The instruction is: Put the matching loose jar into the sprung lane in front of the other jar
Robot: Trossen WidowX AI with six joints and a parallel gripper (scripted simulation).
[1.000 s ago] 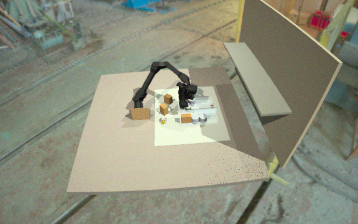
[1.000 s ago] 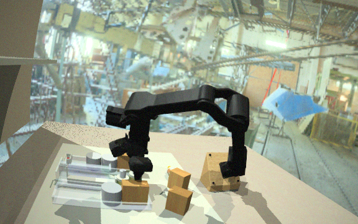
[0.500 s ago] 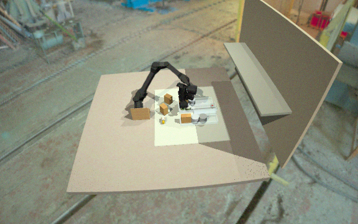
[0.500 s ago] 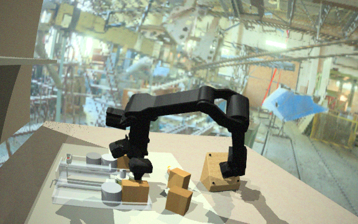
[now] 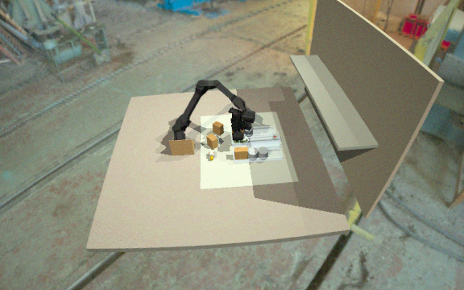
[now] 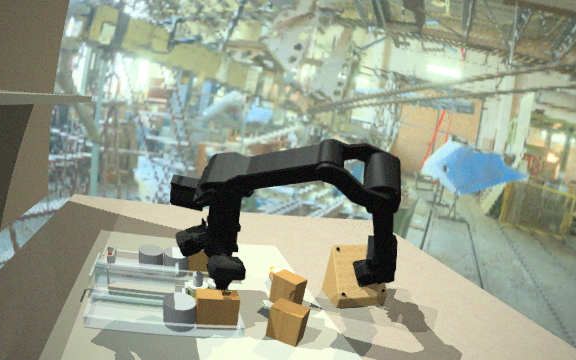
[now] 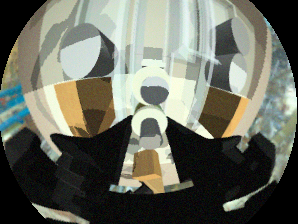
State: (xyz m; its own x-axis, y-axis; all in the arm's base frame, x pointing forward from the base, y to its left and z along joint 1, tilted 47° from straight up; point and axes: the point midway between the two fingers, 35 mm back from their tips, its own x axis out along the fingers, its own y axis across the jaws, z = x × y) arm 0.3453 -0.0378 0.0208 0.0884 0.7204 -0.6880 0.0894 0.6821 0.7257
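My gripper tip is 14 cm short of the clear sprung lane, 4 cm to the left of it and 2 cm above it. From my gripper tip the other things lie so: red mark (22 cm ahead, 6 cm to the right, 3 cm above); then yellow jar (17 cm behind, 10 cm to the right, 2 cm below); then pusher plate (15 cm ahead, 4 cm to the right, 1 cm above).
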